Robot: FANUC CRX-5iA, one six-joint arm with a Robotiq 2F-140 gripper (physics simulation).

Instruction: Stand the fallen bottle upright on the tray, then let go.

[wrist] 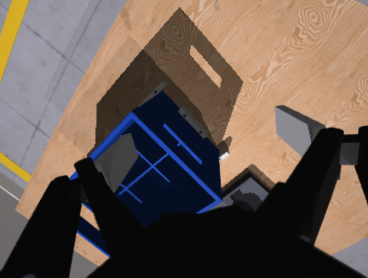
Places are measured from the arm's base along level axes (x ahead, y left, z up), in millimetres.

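Pixels of known places: gripper, fingertip midpoint: (201,133).
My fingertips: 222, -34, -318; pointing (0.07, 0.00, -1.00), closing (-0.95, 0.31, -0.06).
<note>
Ahead of a thing's pixels: the offset from my fingertips to its middle, as dx, dy, dz. "spot": to the spot under its first point. Level surfaces: height alone.
A dark-rimmed tray with a grey floor {+89, +342, -222} (253,186) shows in part at the lower middle, right of the blue crate. A dark shadow lies on its floor. The fallen bottle does not show; the black gripper body covers the lower part of the view, including the rest of the tray. My gripper (201,133) is wide open with nothing between its fingers. Its left fingertip hangs over the blue crate and its right fingertip over the wooden table, with the visible corner of the tray lower down between the fingers.
A blue crate with inner dividers {+192, +70, -147} (200,181) stands left of the tray, close beside it, and casts a large shadow over the wooden table {dz -235} (280,55). A small white piece {spot: +29, +134, -205} (224,156) is near the crate's right corner. Grey floor with yellow lines lies beyond the table's left edge.
</note>
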